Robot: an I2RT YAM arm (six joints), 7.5 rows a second.
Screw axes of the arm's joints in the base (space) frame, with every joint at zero. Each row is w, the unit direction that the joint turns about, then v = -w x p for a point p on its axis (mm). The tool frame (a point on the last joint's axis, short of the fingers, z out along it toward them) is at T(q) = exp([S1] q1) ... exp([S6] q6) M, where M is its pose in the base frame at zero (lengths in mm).
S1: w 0 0 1 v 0.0 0.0 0.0
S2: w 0 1 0 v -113.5 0.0 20.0
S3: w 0 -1 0 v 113.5 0.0 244.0
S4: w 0 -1 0 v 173.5 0.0 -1.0
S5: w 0 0 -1 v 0.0 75.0 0.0
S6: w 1 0 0 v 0.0 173.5 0.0
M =
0 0 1 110.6
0 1 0 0.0
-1 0 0 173.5
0 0 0 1
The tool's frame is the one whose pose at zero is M.
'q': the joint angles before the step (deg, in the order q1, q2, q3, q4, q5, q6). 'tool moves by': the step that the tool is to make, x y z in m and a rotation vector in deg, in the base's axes. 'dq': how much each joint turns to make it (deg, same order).
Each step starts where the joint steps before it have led.
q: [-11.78 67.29 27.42 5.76 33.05 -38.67]
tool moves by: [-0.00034 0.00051 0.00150 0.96 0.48 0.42]
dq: [0.00 -0.34 0.59 -1.89 -0.82 0.54]
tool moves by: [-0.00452 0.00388 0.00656 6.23 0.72 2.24]
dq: [-0.01 -2.31 2.04 -8.26 -5.38 3.90]
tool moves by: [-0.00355 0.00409 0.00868 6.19 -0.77 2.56]
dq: [-0.03 -2.16 1.86 -5.91 -5.98 3.39]
